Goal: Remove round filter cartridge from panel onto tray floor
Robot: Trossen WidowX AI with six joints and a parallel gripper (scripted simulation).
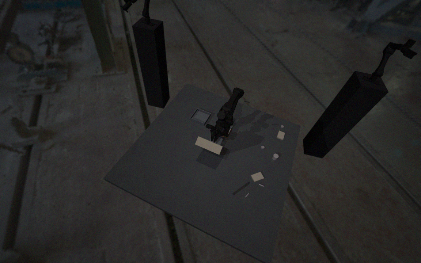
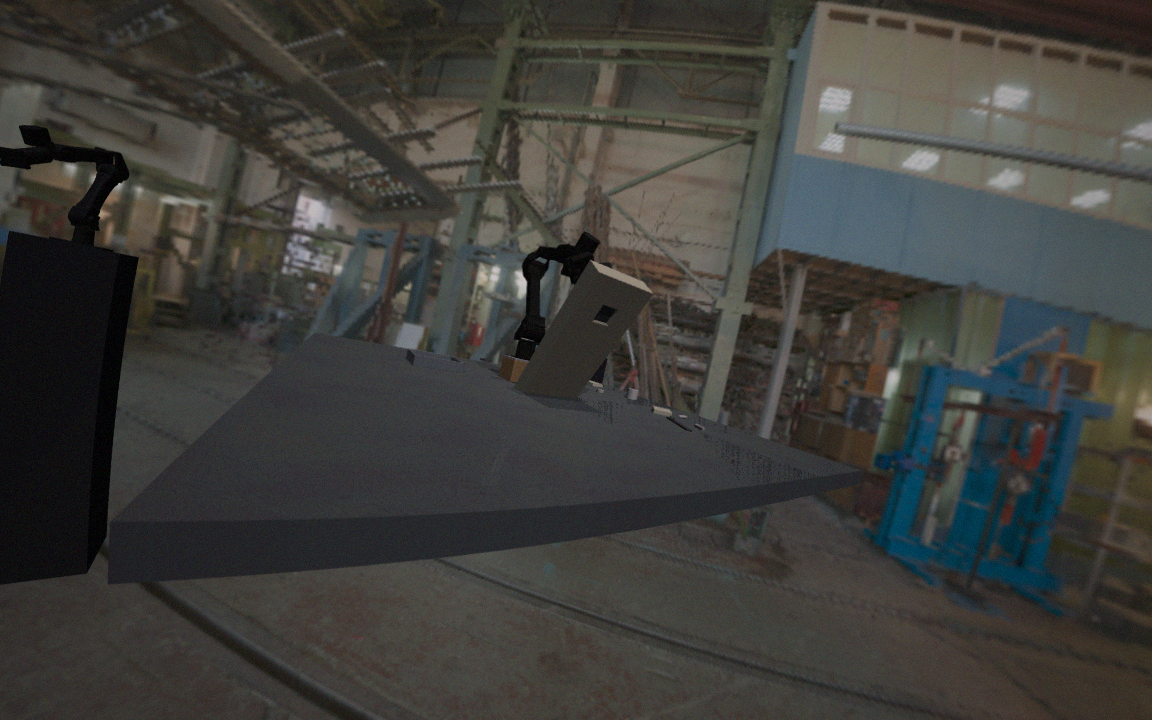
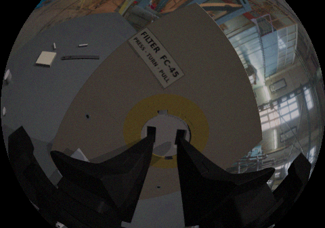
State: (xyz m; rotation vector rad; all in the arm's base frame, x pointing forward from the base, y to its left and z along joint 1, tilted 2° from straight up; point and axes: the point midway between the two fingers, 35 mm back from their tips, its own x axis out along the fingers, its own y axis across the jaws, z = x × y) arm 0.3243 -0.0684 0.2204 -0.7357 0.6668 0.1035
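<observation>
My gripper tip is now 20 mm short of the round filter cartridge and 10 mm above it. Also, from my gripper tip: grey square tray: 450 mm behind, 280 mm below, 200 mm to the right.
</observation>
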